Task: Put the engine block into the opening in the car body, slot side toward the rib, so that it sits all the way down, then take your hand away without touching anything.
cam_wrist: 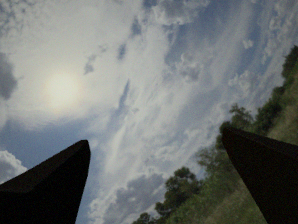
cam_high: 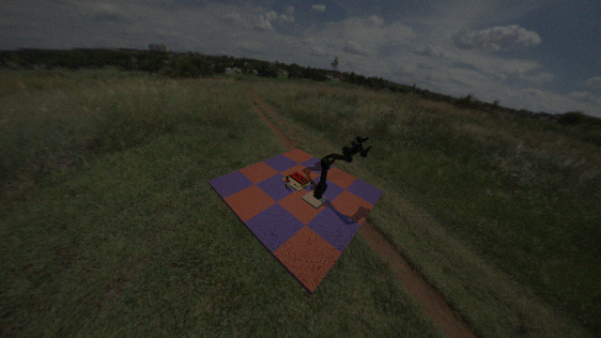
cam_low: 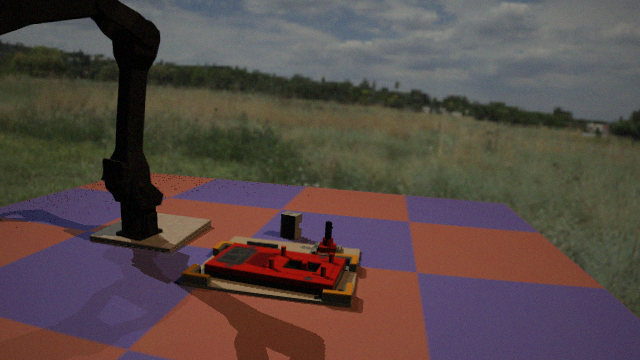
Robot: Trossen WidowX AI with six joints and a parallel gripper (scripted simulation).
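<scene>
My gripper tip is now 410 mm short of the engine block, 480 mm to the right of it and 550 mm above it. Round my gripper tip: black lever post 510 mm ahead, 420 mm to the left, 540 mm below; then tan fixture plate 470 mm ahead, 310 mm to the left, 560 mm below.
</scene>
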